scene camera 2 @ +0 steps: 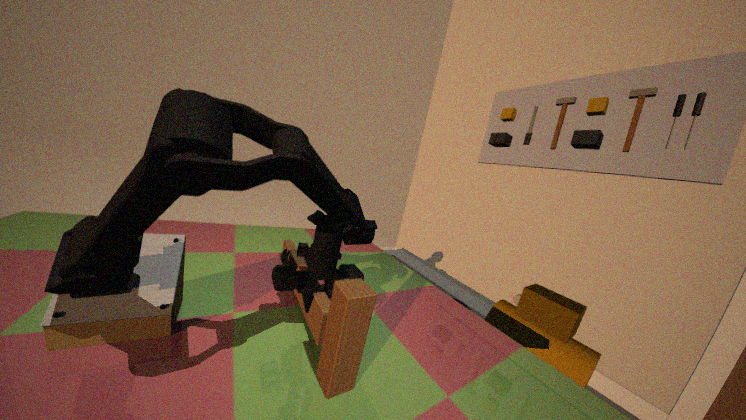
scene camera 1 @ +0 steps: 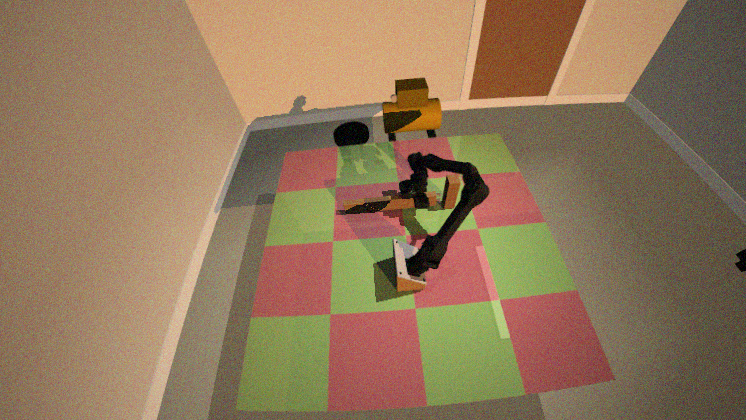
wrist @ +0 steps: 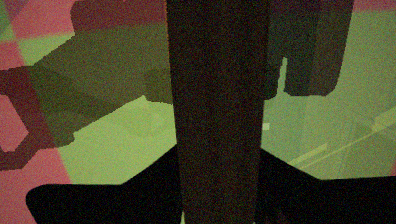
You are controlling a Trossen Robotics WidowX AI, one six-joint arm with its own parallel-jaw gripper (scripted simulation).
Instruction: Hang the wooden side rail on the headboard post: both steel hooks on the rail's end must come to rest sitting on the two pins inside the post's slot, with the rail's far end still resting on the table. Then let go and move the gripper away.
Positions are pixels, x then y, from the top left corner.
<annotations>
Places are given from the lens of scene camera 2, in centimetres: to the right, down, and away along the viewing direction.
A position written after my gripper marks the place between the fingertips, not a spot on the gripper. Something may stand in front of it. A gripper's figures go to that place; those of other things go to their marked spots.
my gripper (scene camera 2: 313, 310): -13, 22, 46
wooden side rail (scene camera 2: 316, 317): -11, 21, 41
</annotations>
